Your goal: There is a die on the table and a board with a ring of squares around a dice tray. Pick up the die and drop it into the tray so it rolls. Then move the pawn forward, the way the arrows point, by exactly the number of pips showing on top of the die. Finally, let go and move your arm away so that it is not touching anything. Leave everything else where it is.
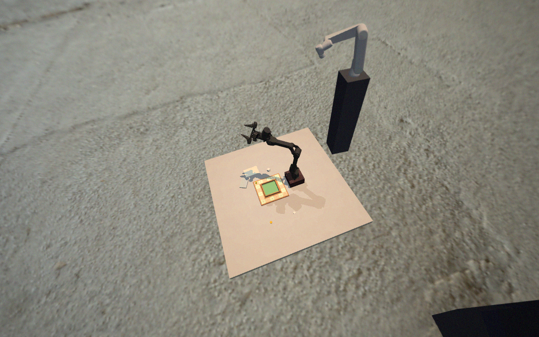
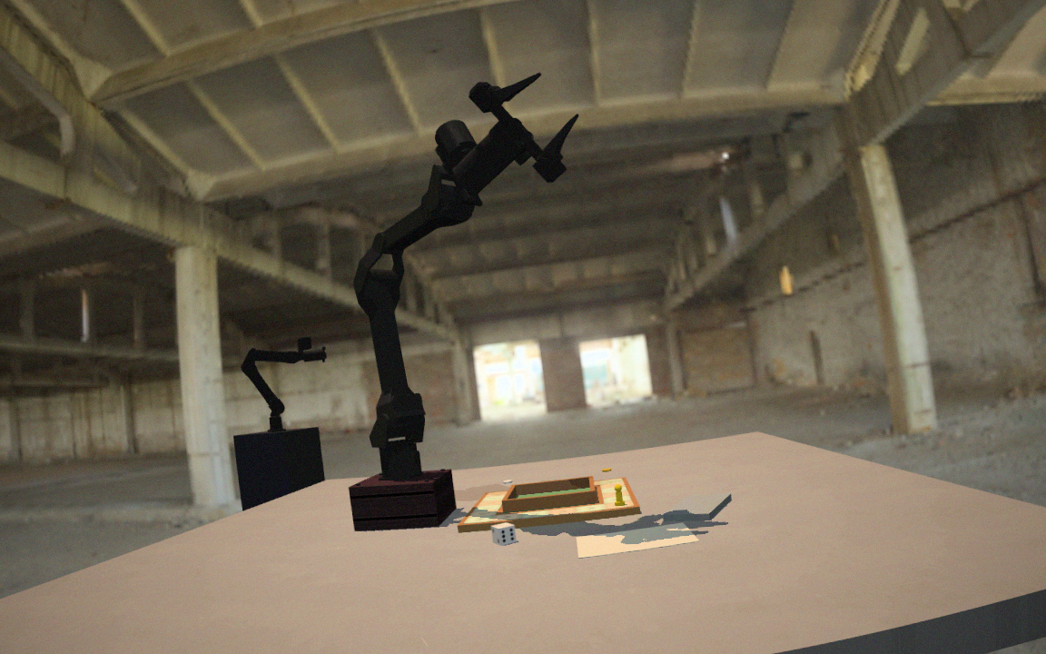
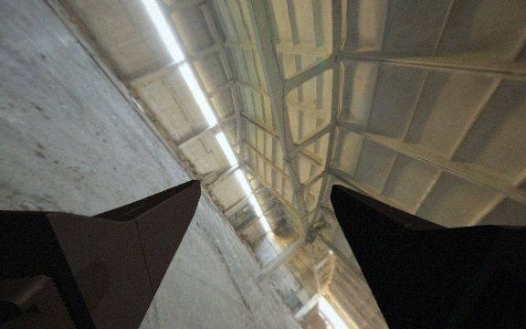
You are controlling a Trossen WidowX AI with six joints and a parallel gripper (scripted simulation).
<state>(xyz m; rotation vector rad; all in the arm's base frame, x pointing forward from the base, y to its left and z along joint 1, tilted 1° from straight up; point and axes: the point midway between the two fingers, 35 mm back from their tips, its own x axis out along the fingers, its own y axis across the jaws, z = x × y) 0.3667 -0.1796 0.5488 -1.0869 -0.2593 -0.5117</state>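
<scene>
The white die lies 62 cm below my gripper tip and 16 cm behind it. Also, from my gripper tip: yellow pawn 61 cm below, 13 cm to the left, 1 cm behind; grey slab 63 cm below, 12 cm ahead, 9 cm to the left; cream card 64 cm below, 4 cm to the right, 2 cm ahead.
</scene>
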